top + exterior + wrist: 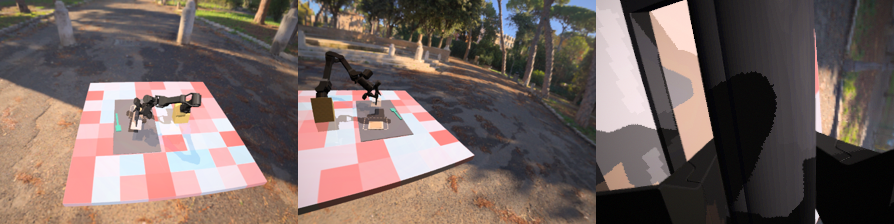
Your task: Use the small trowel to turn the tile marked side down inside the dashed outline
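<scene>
Now: the grey mat 5 cm to the right of my gripper tip and 15 cm below it. Also, from my gripper tip: small trowel 2 cm behind, 1 cm below; green trowel-shaped tool 14 cm ahead, 2 cm to the right, 13 cm below; tan tile 4 cm behind, 21 cm to the right, 13 cm below.
</scene>
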